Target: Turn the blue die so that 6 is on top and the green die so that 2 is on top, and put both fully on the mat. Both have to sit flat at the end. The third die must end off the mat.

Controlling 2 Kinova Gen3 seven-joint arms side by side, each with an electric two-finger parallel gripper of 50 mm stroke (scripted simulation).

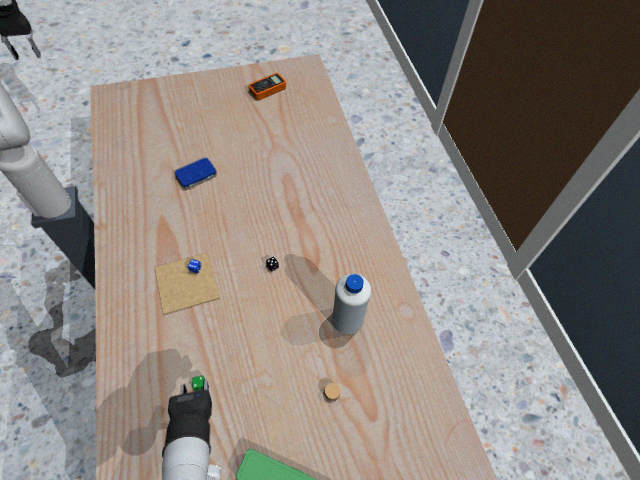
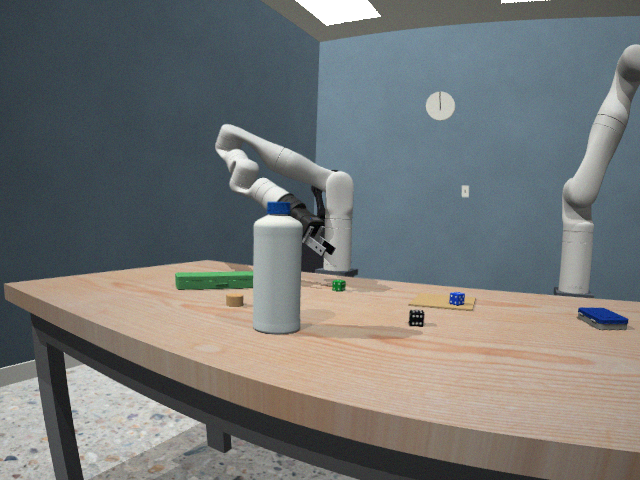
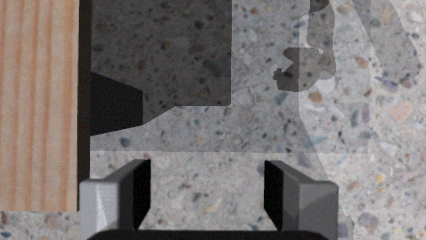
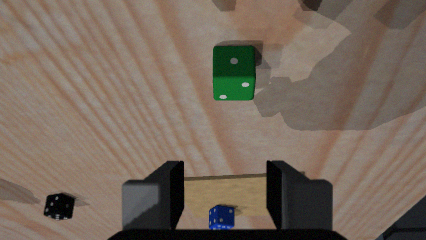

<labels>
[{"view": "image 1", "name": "my right gripper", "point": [195,385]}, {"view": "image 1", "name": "tan mat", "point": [179,288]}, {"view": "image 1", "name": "blue box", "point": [193,174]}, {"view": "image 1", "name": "white bottle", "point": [352,296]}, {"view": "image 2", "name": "my right gripper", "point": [328,251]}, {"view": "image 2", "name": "tan mat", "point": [439,301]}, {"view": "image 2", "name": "green case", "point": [184,280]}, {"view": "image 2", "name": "white bottle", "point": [277,255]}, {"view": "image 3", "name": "my left gripper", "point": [207,184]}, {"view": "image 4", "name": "my right gripper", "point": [225,184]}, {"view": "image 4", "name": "green die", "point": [234,73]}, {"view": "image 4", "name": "tan mat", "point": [246,193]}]
</labels>
